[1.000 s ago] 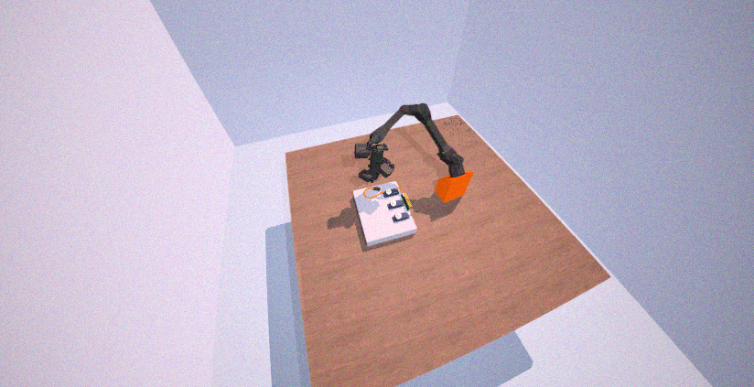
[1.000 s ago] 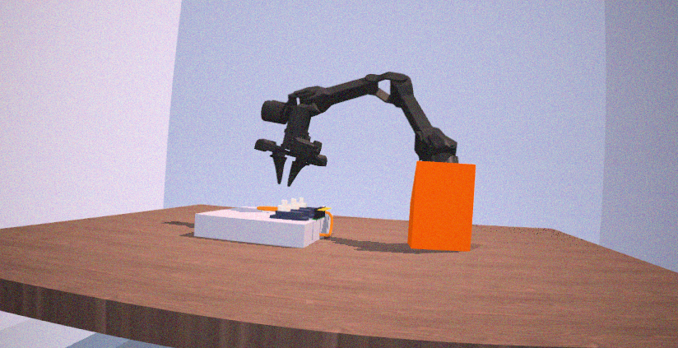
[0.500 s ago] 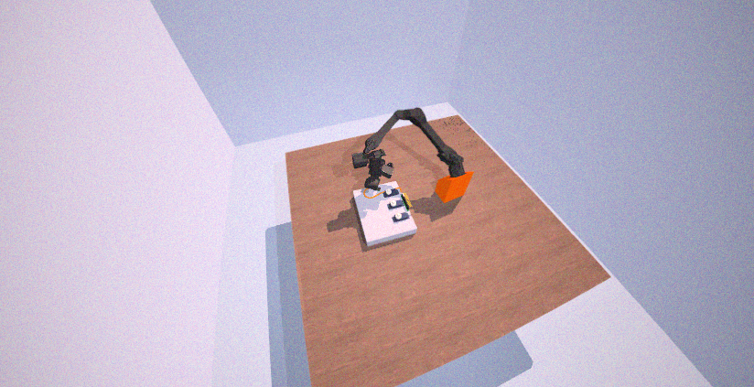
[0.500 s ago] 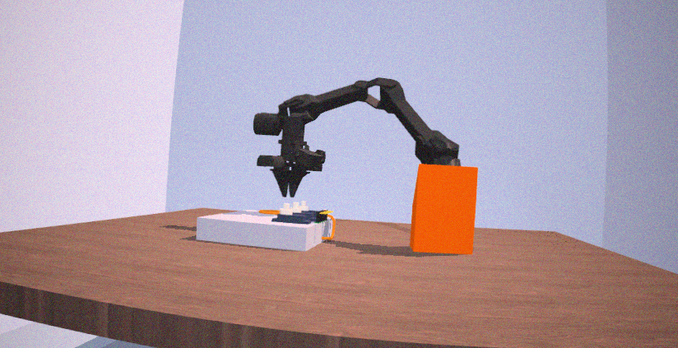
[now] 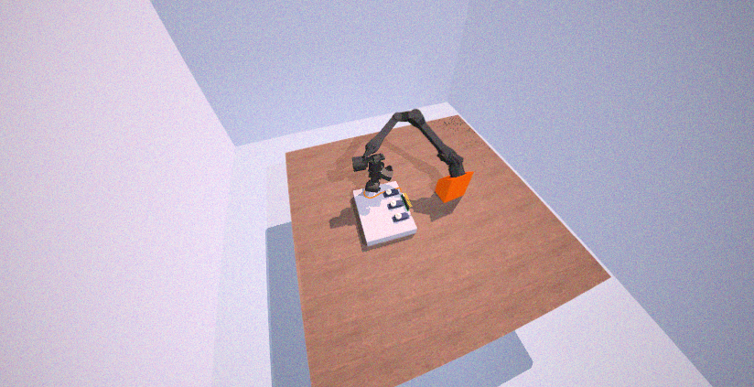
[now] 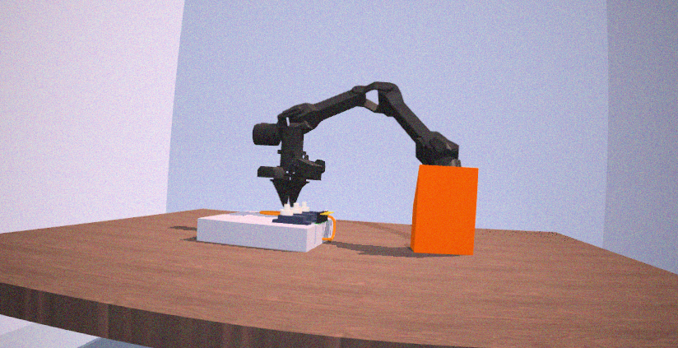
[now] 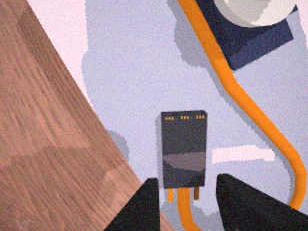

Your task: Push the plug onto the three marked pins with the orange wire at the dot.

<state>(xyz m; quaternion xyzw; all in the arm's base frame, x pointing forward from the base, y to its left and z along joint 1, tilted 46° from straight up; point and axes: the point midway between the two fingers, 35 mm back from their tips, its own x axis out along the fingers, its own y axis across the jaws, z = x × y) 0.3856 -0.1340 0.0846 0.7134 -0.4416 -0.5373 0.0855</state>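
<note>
The red dot lies 110 mm behind my gripper tip, 110 mm to the left of it and 10 mm above it.
</note>
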